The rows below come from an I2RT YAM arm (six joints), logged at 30 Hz.
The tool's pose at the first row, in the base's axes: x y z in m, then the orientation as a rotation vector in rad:
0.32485 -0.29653 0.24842 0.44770 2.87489 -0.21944
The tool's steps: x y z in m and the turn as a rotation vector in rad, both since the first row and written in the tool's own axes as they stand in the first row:
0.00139 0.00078 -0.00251 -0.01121 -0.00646 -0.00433
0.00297 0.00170 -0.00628 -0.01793 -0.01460 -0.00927
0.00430 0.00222 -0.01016 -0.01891 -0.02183 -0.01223
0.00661 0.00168 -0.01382 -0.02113 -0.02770 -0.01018
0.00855 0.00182 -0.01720 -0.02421 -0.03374 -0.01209
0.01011 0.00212 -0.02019 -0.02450 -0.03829 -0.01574
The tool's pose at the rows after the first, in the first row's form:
0.32331 -0.29495 0.25042 0.43795 2.86959 -0.20502
0.32140 -0.29296 0.25357 0.42779 2.86286 -0.19751
0.31957 -0.29139 0.25693 0.42174 2.85660 -0.19780
0.31653 -0.29059 0.25996 0.42290 2.85024 -0.19524
0.31412 -0.28930 0.26273 0.41824 2.84478 -0.19215
0.31218 -0.28804 0.26520 0.41199 2.84132 -0.19309

